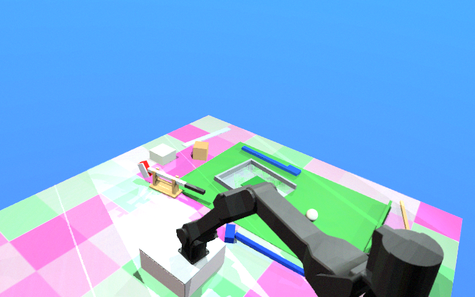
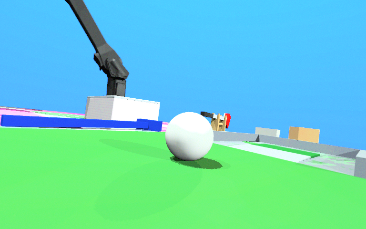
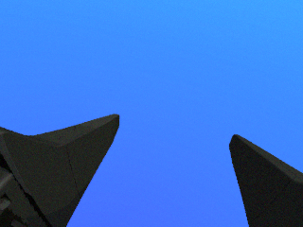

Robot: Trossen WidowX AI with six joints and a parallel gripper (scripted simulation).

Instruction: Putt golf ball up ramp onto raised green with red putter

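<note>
Right now my gripper tip is 490 mm short of the blue putter, 480 mm to the right of it and 460 mm above it. From my gripper tip the other things lie so: green mat (770 mm ahead, 610 mm to the left, 480 mm below); white golf ball (740 mm ahead, 460 mm to the left, 450 mm below); low green wall (820 mm ahead, 460 mm below, 260 mm to the left).
</note>
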